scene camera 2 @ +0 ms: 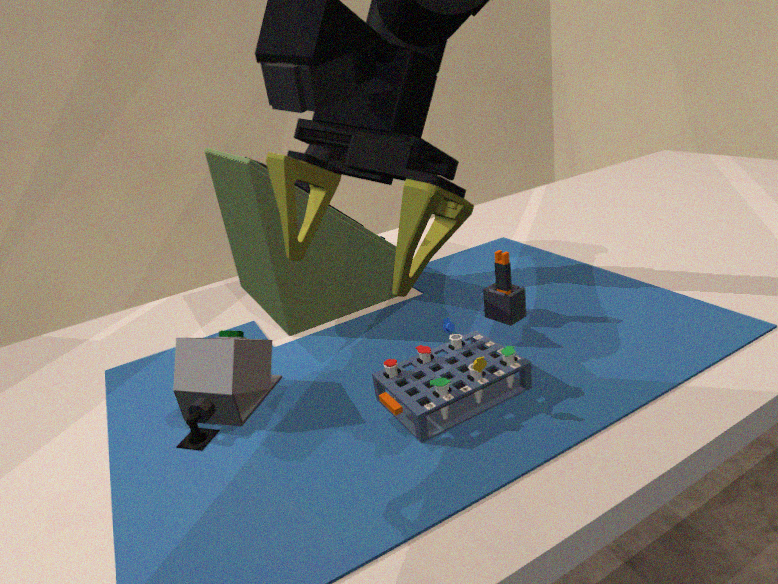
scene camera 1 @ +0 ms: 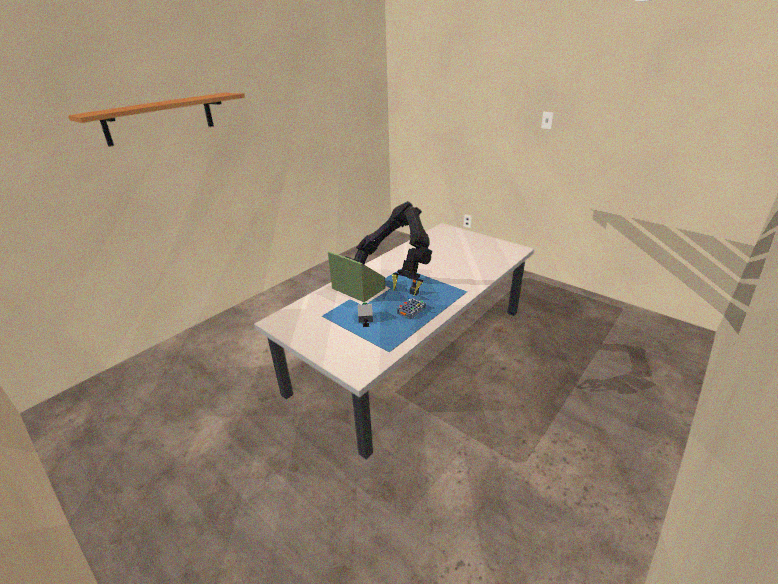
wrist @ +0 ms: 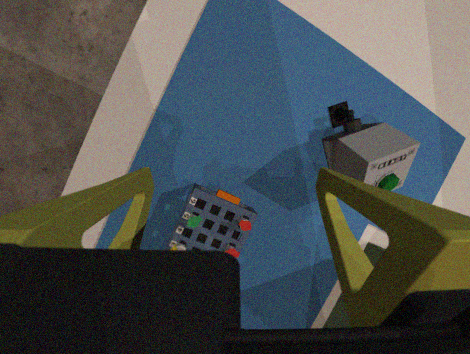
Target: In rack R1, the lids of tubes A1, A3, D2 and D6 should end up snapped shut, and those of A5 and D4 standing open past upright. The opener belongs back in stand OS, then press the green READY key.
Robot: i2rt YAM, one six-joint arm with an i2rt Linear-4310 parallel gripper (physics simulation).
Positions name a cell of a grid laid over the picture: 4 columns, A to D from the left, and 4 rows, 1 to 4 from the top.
Labels:
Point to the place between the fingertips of my gripper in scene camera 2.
B2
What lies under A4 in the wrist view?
My gripper.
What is my gripper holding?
Nothing.

